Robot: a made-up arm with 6 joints.
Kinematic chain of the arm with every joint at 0, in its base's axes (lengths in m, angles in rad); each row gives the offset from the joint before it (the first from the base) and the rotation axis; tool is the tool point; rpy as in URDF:
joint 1: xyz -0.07 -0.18 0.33 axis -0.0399 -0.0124 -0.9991
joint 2: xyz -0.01 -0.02 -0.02 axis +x
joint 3: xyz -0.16 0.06 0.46 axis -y
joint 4: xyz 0.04 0.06 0 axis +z
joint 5: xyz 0.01 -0.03 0 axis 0.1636 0.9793 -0.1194
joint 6: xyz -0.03 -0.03 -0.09 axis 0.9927 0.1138 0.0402
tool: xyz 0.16 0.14 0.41 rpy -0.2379 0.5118 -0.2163
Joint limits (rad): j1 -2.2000..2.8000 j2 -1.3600..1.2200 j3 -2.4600..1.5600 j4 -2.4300..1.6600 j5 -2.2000..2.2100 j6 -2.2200..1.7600
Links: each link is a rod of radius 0.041 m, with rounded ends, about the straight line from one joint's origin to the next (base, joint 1, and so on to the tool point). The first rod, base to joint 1, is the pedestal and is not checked.
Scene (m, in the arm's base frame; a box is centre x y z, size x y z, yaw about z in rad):
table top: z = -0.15
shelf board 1: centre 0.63 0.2 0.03 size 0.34 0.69 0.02 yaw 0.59
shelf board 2: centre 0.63 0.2 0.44 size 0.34 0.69 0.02 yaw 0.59
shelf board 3: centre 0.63 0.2 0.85 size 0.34 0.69 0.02 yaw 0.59
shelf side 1: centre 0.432 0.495 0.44 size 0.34 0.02 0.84 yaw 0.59
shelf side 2: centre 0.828 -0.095 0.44 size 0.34 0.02 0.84 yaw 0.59
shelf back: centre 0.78 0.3 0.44 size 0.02 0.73 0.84 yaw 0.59
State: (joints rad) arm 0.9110 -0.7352 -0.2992 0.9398 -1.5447 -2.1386
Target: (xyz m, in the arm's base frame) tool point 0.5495 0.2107 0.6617
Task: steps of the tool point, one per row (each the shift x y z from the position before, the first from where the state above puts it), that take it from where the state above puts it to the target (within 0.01 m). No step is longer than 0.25 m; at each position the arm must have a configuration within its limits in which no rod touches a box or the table.
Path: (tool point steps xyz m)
1: -0.0985 -0.0887 0.0151
2: -0.1572 -0.0825 -0.0151
3: 0.0887 -0.0163 0.2025
4: 0.0146 -0.0789 0.2262
5: 0.1155 0.0610 0.0326
6: 0.1046 0.0864 -0.0326

